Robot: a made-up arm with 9 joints. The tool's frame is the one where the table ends. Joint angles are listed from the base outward.
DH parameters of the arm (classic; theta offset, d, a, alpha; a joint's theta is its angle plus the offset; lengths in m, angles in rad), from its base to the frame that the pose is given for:
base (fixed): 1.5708 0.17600 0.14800 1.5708
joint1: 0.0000 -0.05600 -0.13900 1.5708
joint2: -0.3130 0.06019 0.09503 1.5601
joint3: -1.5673 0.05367 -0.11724 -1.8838
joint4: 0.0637 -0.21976 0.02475 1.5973
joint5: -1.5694 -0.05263 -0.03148 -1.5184
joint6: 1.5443 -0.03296 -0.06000 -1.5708
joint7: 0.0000 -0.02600 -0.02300 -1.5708
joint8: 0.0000 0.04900 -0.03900 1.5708
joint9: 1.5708 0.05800 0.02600 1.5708
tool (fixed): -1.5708 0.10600 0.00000 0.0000
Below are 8 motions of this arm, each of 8 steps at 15 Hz.
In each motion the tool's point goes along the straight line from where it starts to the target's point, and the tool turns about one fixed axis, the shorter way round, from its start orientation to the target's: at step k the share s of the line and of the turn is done. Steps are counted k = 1, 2, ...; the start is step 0. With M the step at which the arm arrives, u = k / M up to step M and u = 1 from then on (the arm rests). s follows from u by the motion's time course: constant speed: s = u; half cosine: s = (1 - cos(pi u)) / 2; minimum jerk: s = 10 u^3 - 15 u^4 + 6 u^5.
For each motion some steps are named. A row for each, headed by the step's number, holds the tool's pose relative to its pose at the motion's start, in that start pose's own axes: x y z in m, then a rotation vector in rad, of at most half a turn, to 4 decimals.
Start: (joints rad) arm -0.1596 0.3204 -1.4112 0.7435 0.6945 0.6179 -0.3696 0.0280 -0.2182
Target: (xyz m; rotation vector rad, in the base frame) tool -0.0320 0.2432 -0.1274 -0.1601 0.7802 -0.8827
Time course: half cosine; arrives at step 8
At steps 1, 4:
1: 0.0030 -0.0008 0.0051 0.0300 0.0032 -0.0226
4: 0.0394 -0.0104 0.0671 0.3945 0.0426 -0.2968

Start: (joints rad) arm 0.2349 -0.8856 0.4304 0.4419 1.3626 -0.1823 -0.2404 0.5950 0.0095
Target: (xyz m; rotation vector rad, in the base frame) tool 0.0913 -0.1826 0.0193 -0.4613 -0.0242 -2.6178
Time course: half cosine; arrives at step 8
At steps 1, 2, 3, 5, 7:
1: 0.0012 -0.0010 -0.0023 -0.0165 0.0231 -0.0161
2: 0.0046 -0.0040 -0.0089 -0.0634 0.0889 -0.0618
3: 0.0098 -0.0085 -0.0188 -0.1337 0.1873 -0.1303
5: 0.0219 -0.0190 -0.0421 -0.2995 0.4196 -0.2919
7: 0.0304 -0.0264 -0.0586 -0.4167 0.5839 -0.4062

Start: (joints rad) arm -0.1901 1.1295 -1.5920 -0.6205 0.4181 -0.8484 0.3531 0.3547 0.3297
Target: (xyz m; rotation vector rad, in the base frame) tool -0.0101 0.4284 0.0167 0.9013 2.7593 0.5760
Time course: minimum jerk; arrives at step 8
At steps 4, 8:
4: 0.1314 -0.0272 -0.0987 -0.2356 0.1252 -0.2200
8: 0.2629 -0.0544 -0.1975 -0.4713 0.2503 -0.4400

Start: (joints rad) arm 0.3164 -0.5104 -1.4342 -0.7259 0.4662 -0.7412 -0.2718 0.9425 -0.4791
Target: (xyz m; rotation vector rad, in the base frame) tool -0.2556 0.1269 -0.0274 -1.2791 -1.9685 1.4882
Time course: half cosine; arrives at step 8
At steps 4, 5, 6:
4: 0.0071 -0.0616 -0.0155 0.0568 0.3354 0.3016
5: 0.0098 -0.0851 -0.0214 0.0786 0.4637 0.4171
6: 0.0121 -0.1051 -0.0265 0.0970 0.5725 0.5149

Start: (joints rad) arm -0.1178 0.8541 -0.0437 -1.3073 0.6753 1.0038 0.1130 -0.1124 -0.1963
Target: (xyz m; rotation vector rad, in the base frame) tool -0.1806 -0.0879 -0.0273 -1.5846 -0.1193 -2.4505
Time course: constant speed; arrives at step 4
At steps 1, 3, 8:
1: -0.0098 -0.0061 0.0018 0.0288 0.0326 0.0019
3: -0.0294 -0.0184 0.0054 0.0864 0.0979 0.0057
8: -0.0392 -0.0245 0.0072 0.1151 0.1305 0.0076

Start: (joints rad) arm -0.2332 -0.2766 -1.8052 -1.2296 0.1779 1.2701 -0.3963 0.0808 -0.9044
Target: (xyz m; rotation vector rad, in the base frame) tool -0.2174 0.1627 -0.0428 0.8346 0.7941 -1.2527
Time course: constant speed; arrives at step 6
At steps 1, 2, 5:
1: -0.0027 0.0151 -0.0113 -0.0265 0.0627 -0.0833
2: -0.0054 0.0303 -0.0226 -0.0530 0.1254 -0.1666
5: -0.0135 0.0757 -0.0565 -0.1326 0.3134 -0.4166

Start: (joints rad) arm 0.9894 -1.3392 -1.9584 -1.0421 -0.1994 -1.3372 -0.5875 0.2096 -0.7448
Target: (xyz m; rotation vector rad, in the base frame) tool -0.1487 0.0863 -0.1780 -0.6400 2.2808 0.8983
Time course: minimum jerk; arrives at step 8
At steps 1, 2, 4, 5, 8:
1: -0.0002 -0.0015 0.0015 -0.0135 -0.0103 0.0047
2: -0.0016 -0.0096 0.0097 -0.0873 -0.0661 0.0304
4: -0.0075 -0.0463 0.0470 -0.4218 -0.3193 0.1466
5: -0.0109 -0.0672 0.0682 -0.6115 -0.4629 0.2126
8: -0.0151 -0.0926 0.0941 -0.8437 -0.6386 0.2933

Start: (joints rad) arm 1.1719 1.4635 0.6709 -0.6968 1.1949 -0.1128 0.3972 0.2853 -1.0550
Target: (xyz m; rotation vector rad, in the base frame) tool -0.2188 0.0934 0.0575 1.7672 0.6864 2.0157
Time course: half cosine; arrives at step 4
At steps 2, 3, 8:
2: 0.0046 0.0093 0.0079 0.2274 0.0786 -0.2868
3: 0.0078 0.0158 0.0134 0.3883 0.1342 -0.4897
8: 0.0091 0.0185 0.0157 0.4549 0.1573 -0.5737

